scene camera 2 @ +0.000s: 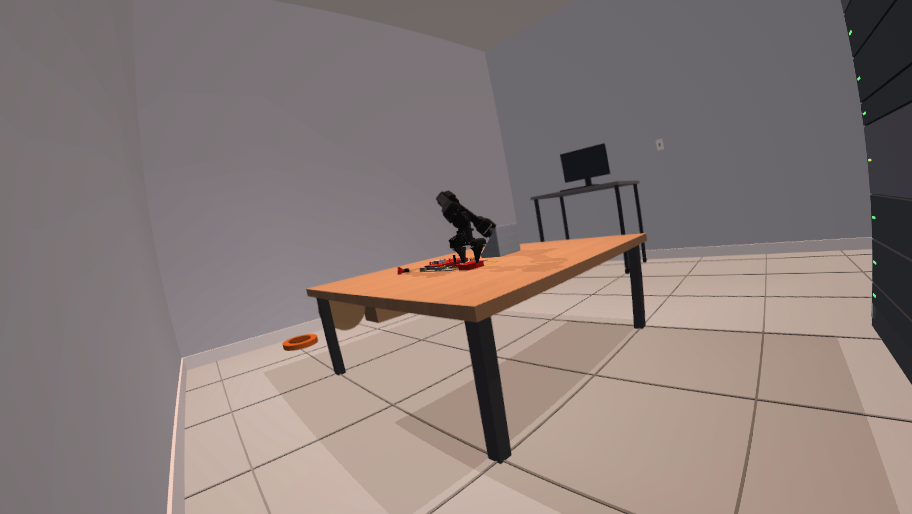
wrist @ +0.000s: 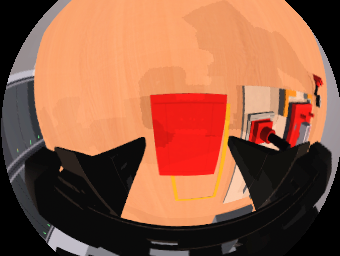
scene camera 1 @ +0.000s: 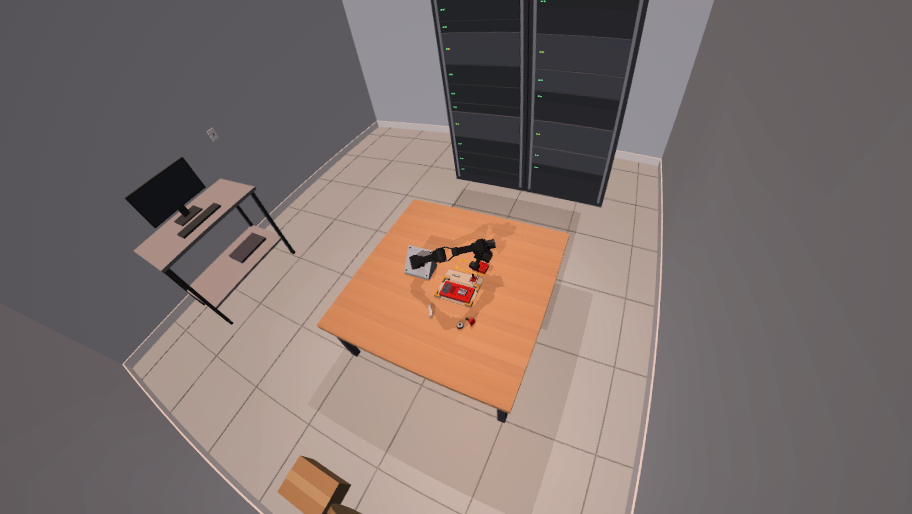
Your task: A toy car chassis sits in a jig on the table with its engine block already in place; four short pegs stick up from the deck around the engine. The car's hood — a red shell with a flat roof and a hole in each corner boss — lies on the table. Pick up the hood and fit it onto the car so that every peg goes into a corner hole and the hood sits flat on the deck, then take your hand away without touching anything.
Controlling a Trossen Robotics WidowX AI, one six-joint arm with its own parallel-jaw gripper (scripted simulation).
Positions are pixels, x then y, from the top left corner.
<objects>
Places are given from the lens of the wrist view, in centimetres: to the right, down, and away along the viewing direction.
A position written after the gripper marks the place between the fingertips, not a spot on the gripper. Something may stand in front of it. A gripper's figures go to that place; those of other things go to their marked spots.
gripper [wrist: 188, 141]: 2, 1, 10
red hood [wrist: 188, 127]: 2, 0, 9
</objects>
